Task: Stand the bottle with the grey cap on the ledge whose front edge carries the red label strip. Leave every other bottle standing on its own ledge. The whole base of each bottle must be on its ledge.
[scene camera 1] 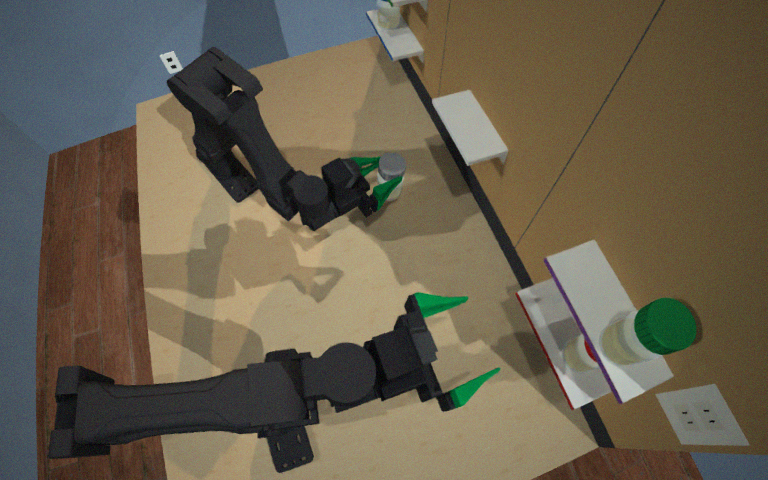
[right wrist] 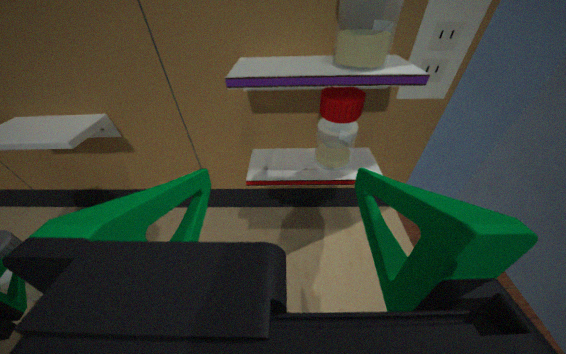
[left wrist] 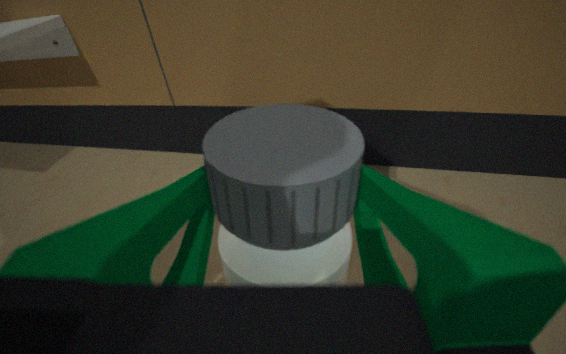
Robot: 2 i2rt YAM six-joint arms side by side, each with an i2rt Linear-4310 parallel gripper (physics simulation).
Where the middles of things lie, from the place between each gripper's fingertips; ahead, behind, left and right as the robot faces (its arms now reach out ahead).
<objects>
I see the red-strip ledge (scene camera 1: 547, 309) 14 cm ahead of my left hand, 43 cm to the right of it and 3 cm above it. From my left hand the other things lie so: red-capped bottle (scene camera 1: 577, 356) 14 cm ahead, 46 cm to the right, 9 cm above; then green-capped bottle (scene camera 1: 664, 326) 13 cm ahead, 47 cm to the right, 23 cm above; then purple-strip ledge (scene camera 1: 592, 287) 14 cm ahead, 43 cm to the right, 17 cm above.
I see my right gripper 160 mm short of the purple-strip ledge, 40 mm to the left of it and 20 mm below it. Also, from my right hand: red-capped bottle (160 mm ahead, 70 mm to the right, 60 mm below); then green-capped bottle (150 mm ahead, 80 mm to the right, 80 mm above); then red-strip ledge (160 mm ahead, 120 mm below, 40 mm to the right).
</objects>
